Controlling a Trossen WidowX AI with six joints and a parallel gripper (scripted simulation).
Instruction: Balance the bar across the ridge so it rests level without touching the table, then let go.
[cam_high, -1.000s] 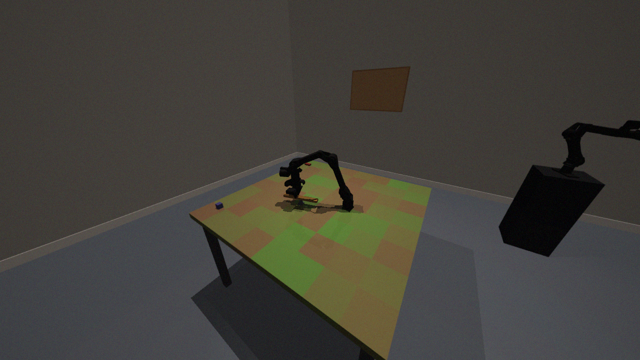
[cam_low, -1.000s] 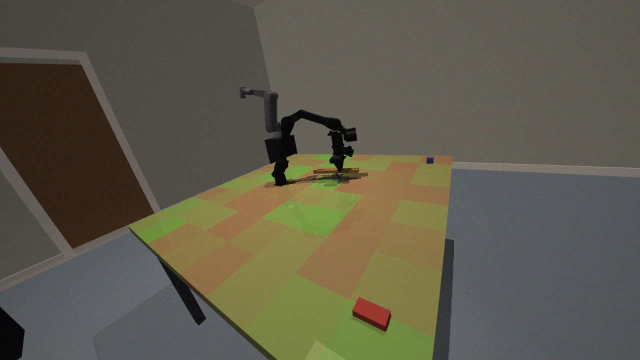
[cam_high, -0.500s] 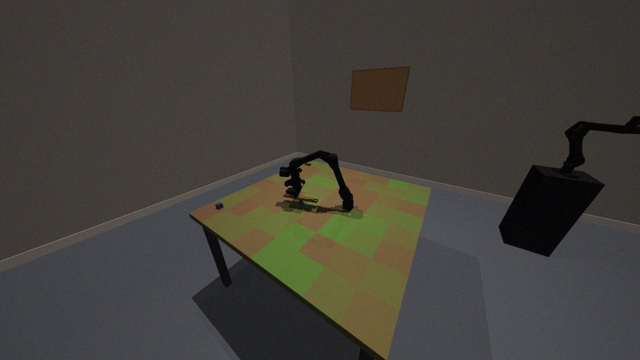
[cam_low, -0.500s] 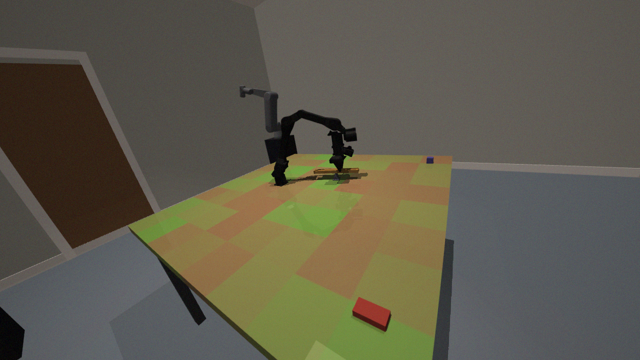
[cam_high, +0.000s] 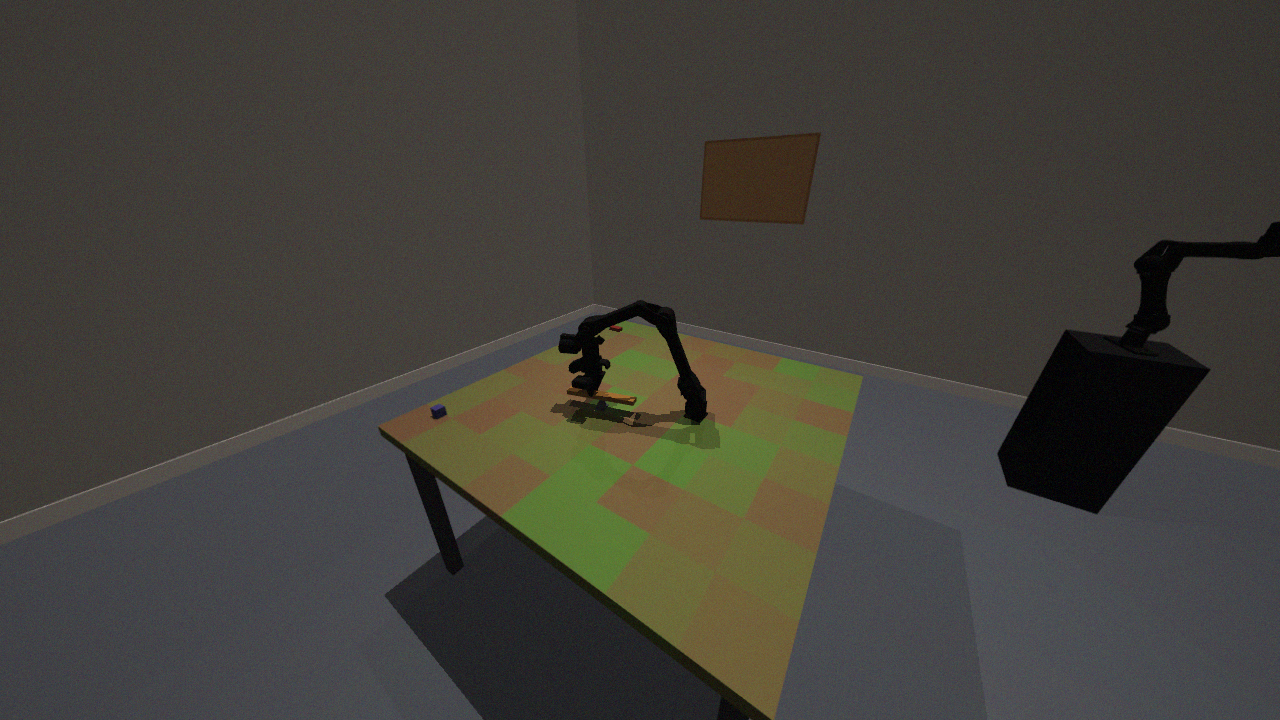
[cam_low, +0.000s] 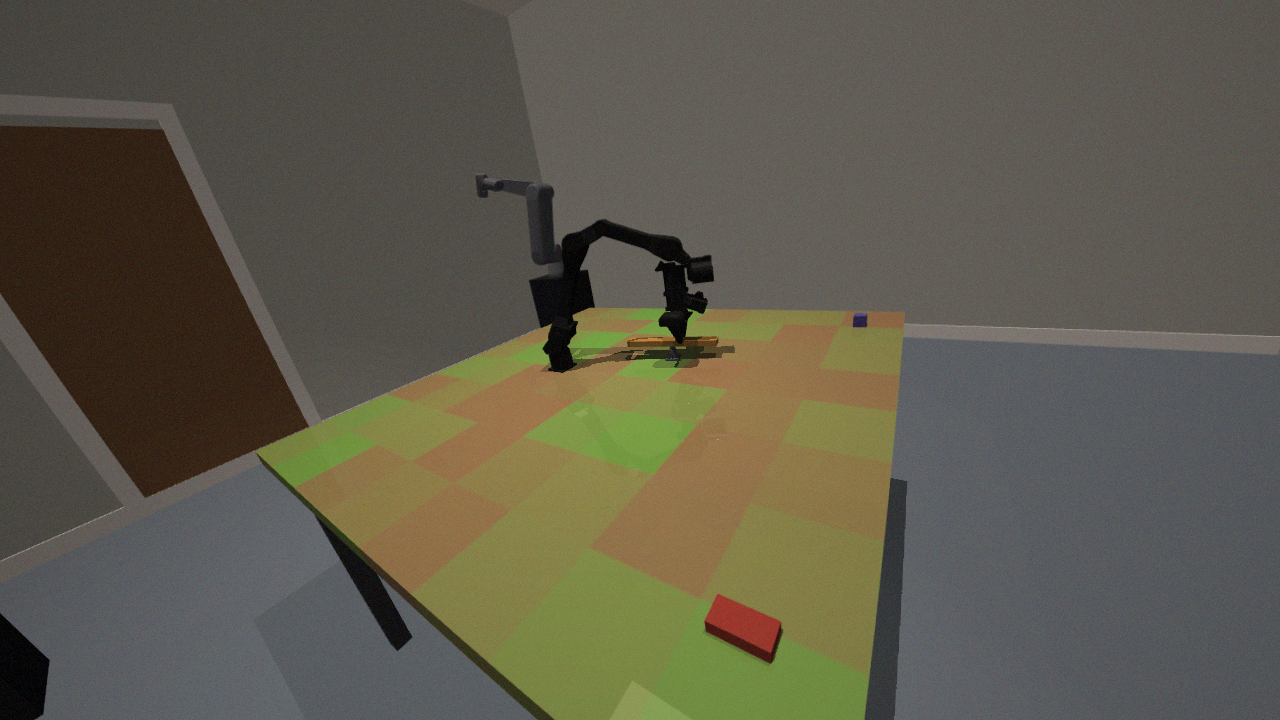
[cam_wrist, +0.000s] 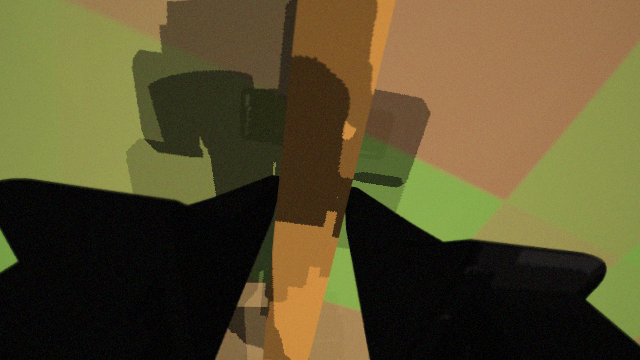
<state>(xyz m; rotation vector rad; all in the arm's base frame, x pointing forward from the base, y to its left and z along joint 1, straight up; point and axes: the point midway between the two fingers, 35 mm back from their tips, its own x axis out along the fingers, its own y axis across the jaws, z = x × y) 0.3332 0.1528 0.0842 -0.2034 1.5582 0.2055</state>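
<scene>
Right now my gripper tip is 3 cm past the orange bar and 1 cm to the left of it. Round my gripper tip: red block: 65 cm to the right, 41 cm ahead, 4 cm below; blue cube: 41 cm ahead, 35 cm to the left, 3 cm below.
</scene>
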